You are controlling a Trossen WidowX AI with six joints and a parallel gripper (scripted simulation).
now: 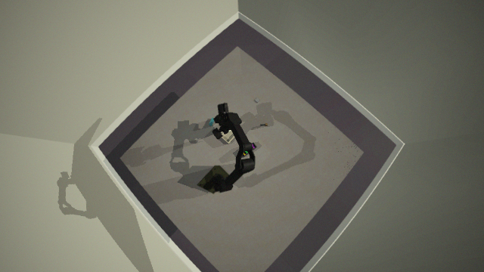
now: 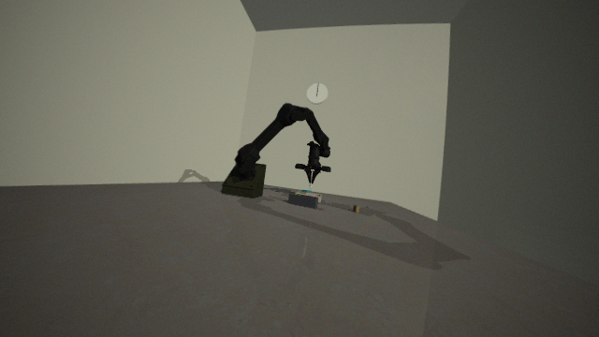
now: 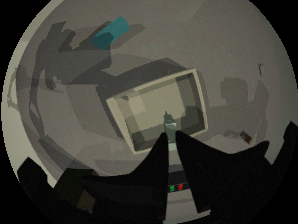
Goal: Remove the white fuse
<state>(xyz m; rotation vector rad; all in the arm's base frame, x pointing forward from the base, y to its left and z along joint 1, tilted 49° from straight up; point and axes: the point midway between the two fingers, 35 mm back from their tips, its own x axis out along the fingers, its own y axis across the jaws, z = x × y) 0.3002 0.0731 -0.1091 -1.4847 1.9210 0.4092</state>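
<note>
The white fuse lies 1 cm below my gripper tip. The rest, counted from my gripper tip: green fuse: 18 cm to the right, 6 cm below, 5 cm behind; teal object: 15 cm to the left, 7 cm below, 2 cm behind; cream tray: 8 cm below.
</note>
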